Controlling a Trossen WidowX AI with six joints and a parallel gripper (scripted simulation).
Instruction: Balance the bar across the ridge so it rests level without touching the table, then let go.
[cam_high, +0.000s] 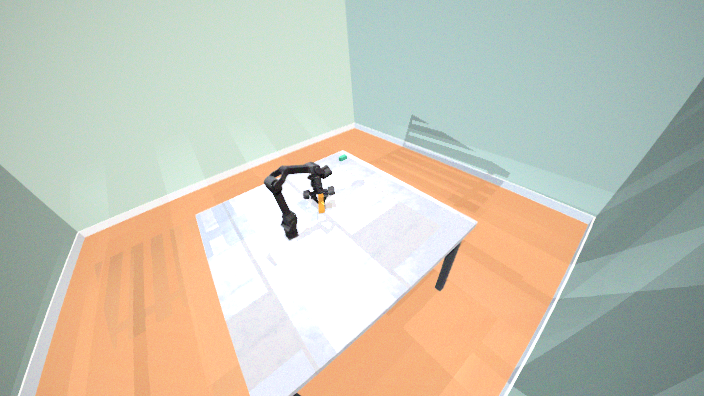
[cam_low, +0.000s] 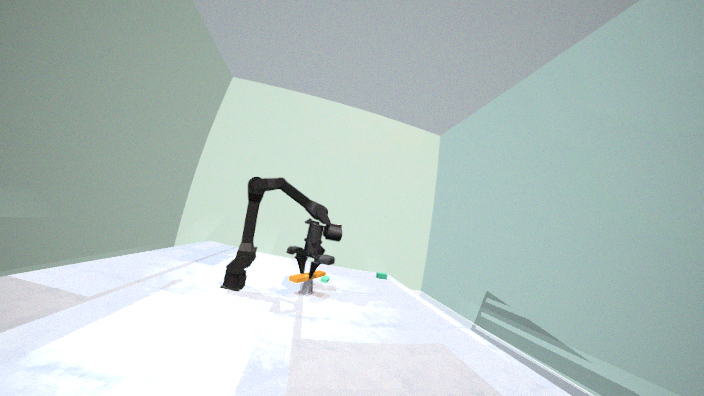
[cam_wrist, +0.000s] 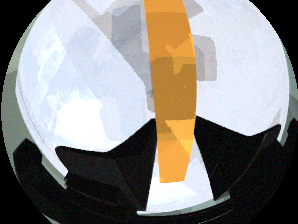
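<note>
The orange bar lies 3 cm to the left of my gripper tip and 1 cm ahead of it.
</note>
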